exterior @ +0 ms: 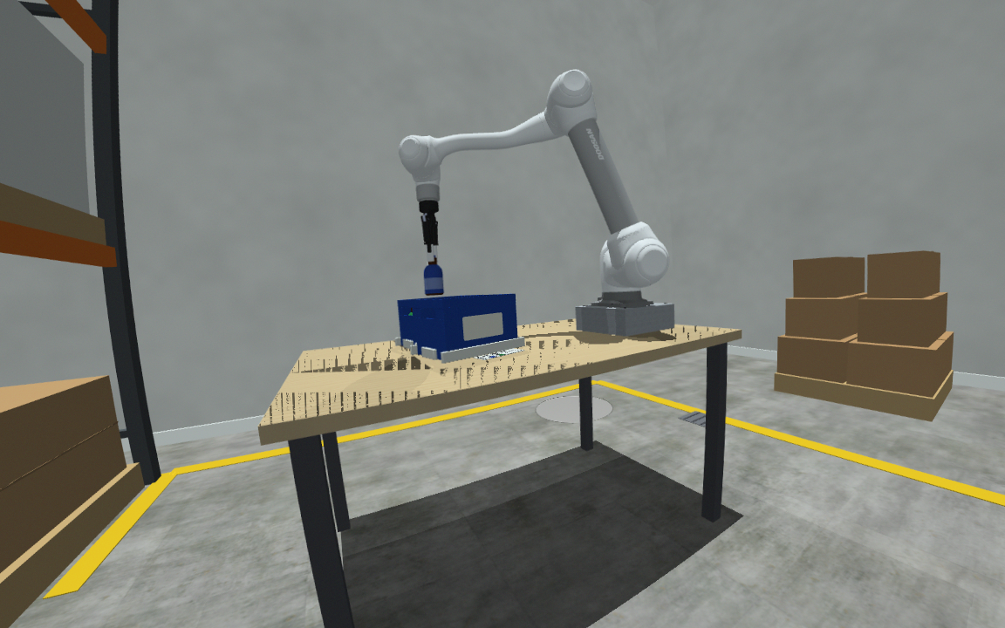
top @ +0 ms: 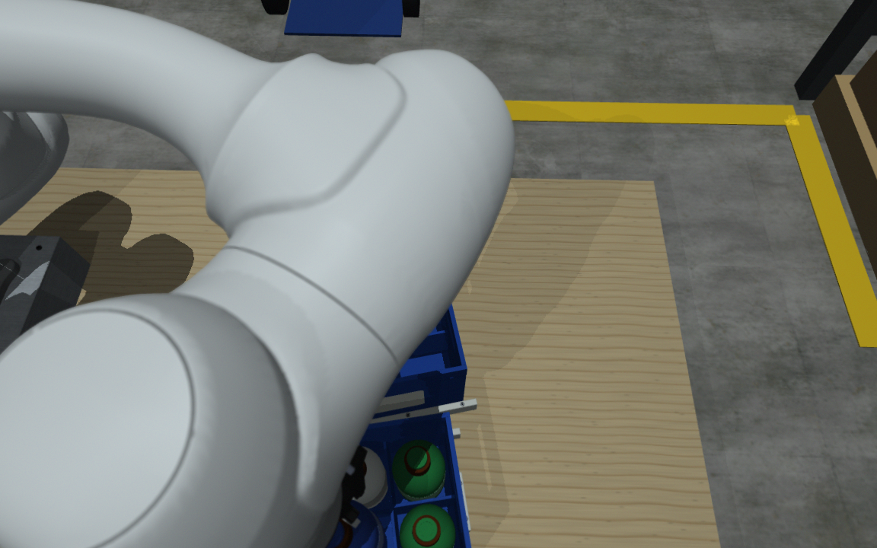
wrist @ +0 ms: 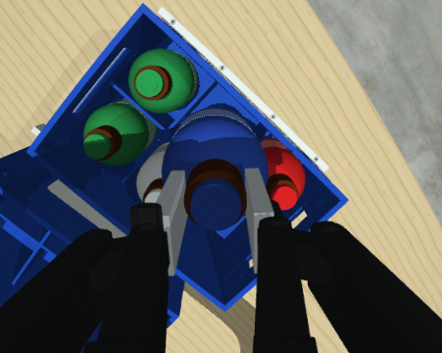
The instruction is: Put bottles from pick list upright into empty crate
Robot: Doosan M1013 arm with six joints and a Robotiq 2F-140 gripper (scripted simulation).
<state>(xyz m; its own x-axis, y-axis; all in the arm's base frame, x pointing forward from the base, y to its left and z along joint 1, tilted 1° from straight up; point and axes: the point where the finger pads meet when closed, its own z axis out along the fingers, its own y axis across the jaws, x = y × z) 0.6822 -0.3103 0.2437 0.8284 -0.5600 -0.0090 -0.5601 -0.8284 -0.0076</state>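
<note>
My gripper is now 8 cm above the blue bottle. The rest, counted from my hand: pick list 40 cm to the left, 35 cm below, 7 cm behind; then white bottle 26 cm below, 9 cm to the left, 2 cm behind; then red bottle 26 cm below, 9 cm behind, 2 cm to the right.
</note>
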